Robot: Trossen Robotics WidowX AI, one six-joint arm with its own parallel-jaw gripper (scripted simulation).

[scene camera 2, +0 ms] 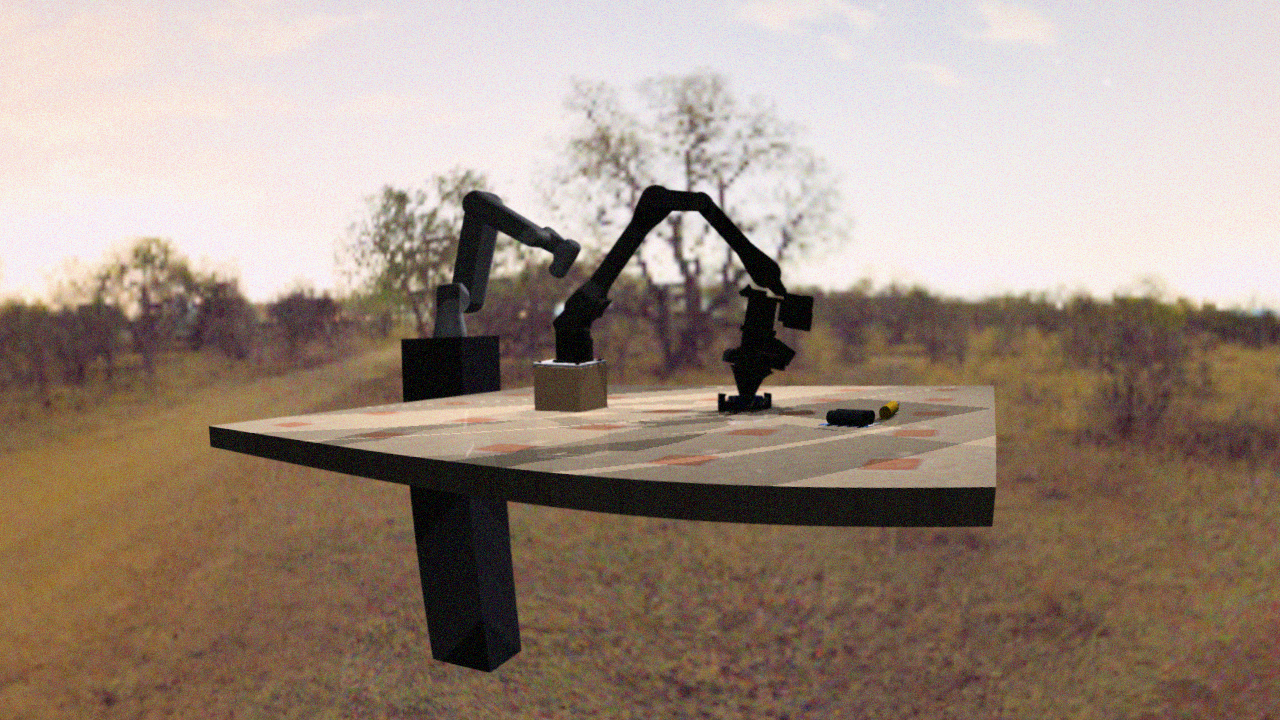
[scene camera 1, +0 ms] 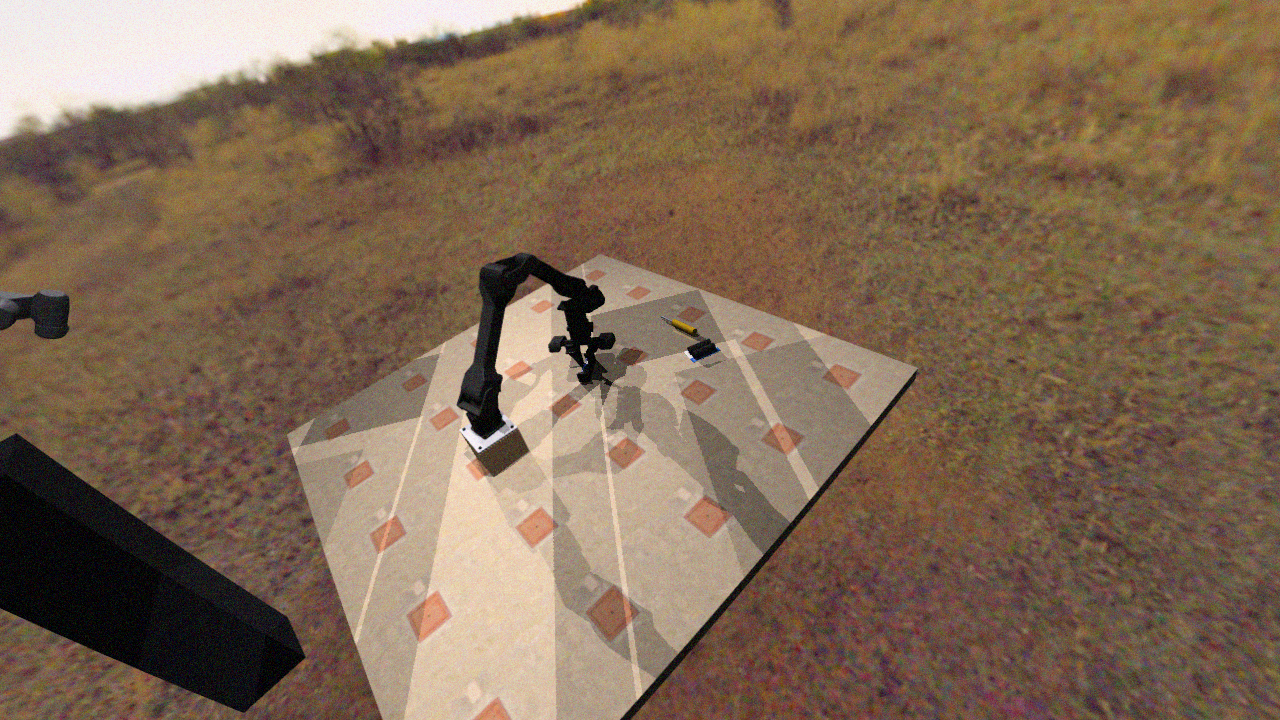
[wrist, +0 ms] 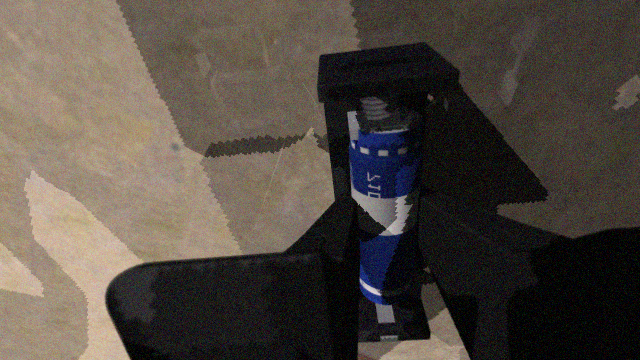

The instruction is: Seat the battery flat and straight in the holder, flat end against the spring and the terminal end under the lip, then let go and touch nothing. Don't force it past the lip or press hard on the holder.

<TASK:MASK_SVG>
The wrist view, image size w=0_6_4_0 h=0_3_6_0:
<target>my gripper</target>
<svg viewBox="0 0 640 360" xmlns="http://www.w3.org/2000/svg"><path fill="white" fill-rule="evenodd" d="M351 192L343 192L317 221L284 252L146 262L129 267L117 275L110 282L107 291L105 291L105 306L129 359L357 360L360 242L357 202L352 198ZM420 186L416 229L418 244L471 360L640 360L640 227L604 229L601 232L597 231L570 238L510 219Z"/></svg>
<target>battery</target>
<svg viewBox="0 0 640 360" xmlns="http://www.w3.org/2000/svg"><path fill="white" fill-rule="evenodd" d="M409 108L408 110L416 125L358 130L358 140L350 140L349 144L352 198L357 202L360 242L359 287L365 297L382 305L397 304L408 297L411 292L415 268L418 199L423 151L421 142L422 116L417 111Z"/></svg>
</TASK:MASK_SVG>
